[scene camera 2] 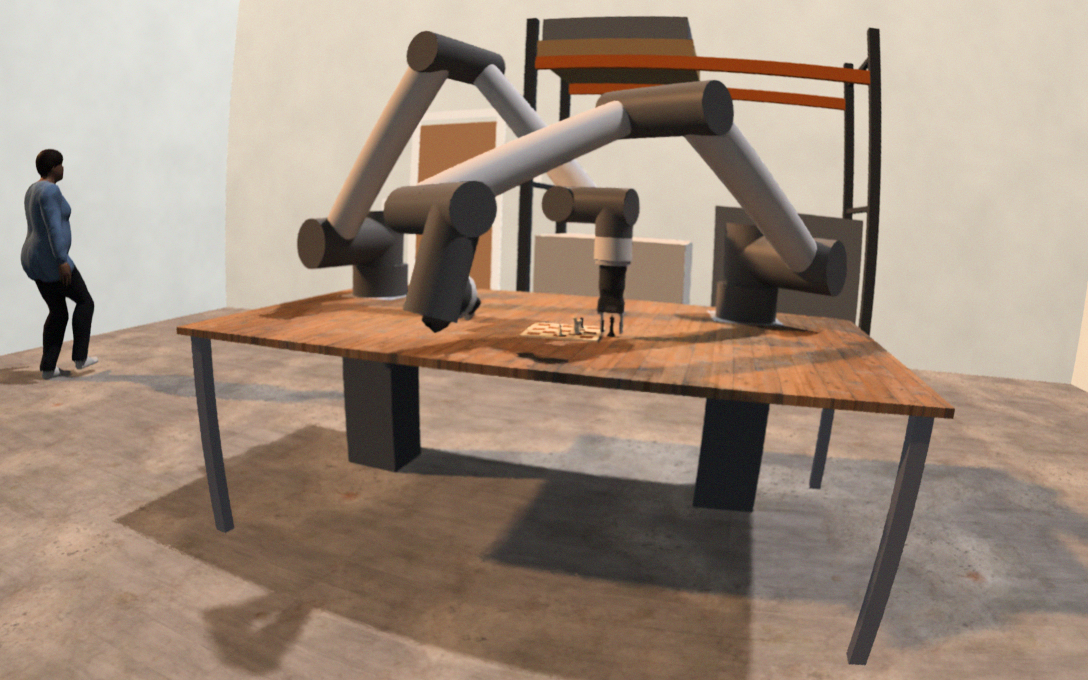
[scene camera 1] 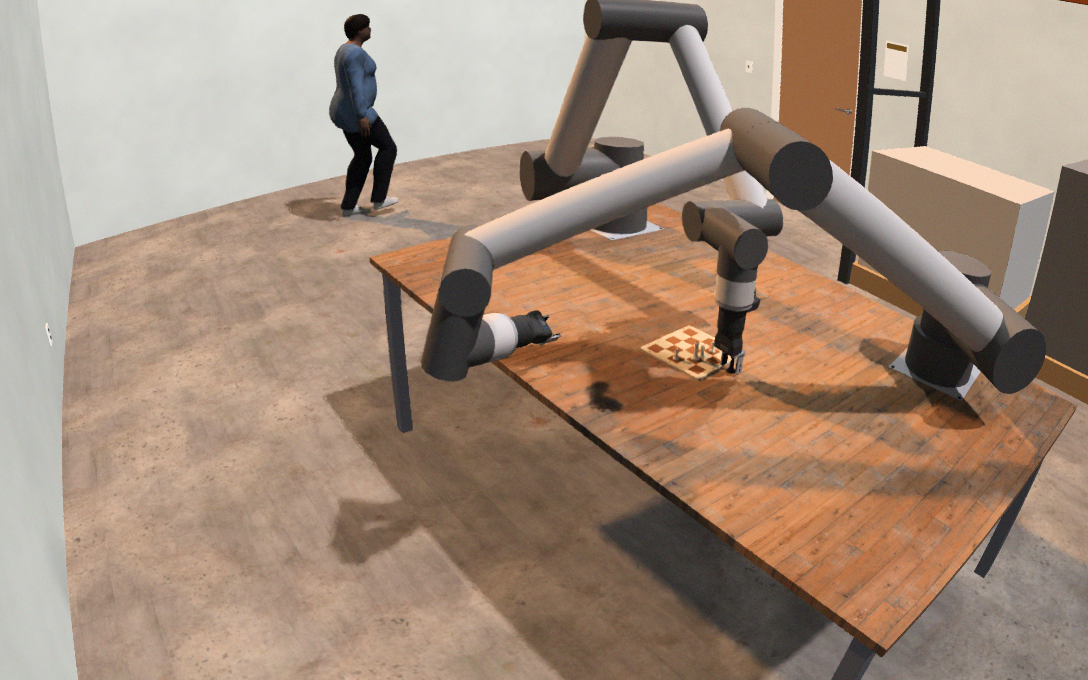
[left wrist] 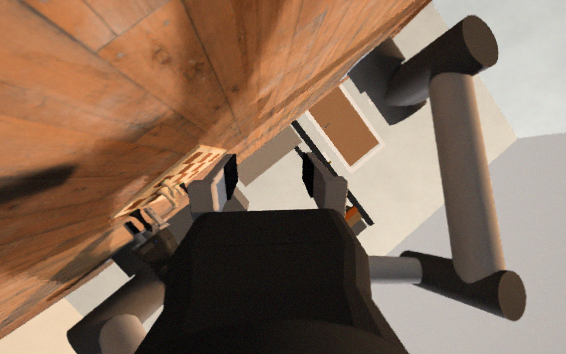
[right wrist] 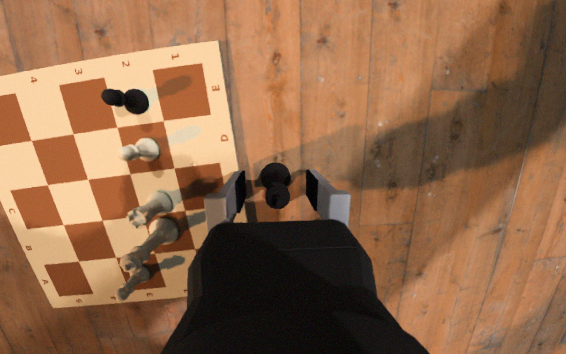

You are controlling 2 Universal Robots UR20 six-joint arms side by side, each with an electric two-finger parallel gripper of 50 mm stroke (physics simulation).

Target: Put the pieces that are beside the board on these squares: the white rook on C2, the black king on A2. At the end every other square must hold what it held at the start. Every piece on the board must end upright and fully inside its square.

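Frame: origin at the left arm's base, x left, y back, z up, level; millimetres.
Seen in the pictures: left gripper, fingertip midpoint: (scene camera 1: 552, 327) (left wrist: 270, 166); right gripper, fingertip midpoint: (scene camera 2: 611, 332) (scene camera 1: 730, 368) (left wrist: 136, 215) (right wrist: 275, 182); left arm's base, origin of the base link: (scene camera 2: 745, 318) (scene camera 1: 937, 368); right arm's base, origin of the base link: (scene camera 2: 380, 294) (scene camera 1: 616, 224) (left wrist: 367, 56).
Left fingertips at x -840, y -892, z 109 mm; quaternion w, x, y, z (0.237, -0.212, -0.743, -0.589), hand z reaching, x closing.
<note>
Offsets run from my left fingertips to a thing's top centre. "spot": to the spot under its first point. Level surfaces: height alone.
The black king {dx +349, dy +339, dz -45 mm} (right wrist: 276, 176) (scene camera 2: 612, 325) stands upright on the table beside the board {dx +210, dy +344, dz -103 mm} (right wrist: 199, 53) (scene camera 1: 669, 340) (scene camera 2: 539, 327), off the row 1 edge. My right gripper (right wrist: 275, 182) (scene camera 1: 731, 364) (scene camera 2: 612, 328) (left wrist: 136, 215) is open and low, one finger on each side of the king, with gaps. The white rook {dx +247, dy +334, dz -70 mm} (right wrist: 159, 202) stands upright on C2. A2 {spot: dx +248, dy +271, dz -103 mm} (right wrist: 181, 264) holds no piece; its edge is partly hidden by the gripper body. My left gripper (left wrist: 270, 166) (scene camera 1: 555, 330) is open and empty, held off to the left of the board in scene camera 1.
A black pawn {dx +252, dy +417, dz -71 mm} (right wrist: 136, 101) stands on E2, a white pawn {dx +251, dy +380, dz -71 mm} (right wrist: 148, 149) on D2, a tall white piece {dx +244, dy +308, dz -50 mm} (right wrist: 164, 230) on B2, close to the rook, and another white piece {dx +207, dy +268, dz -71 mm} (right wrist: 139, 273) on A3. A person (scene camera 1: 354, 88) (scene camera 2: 49, 240) is beyond the table {dz -109 mm} (scene camera 1: 802, 481).
</note>
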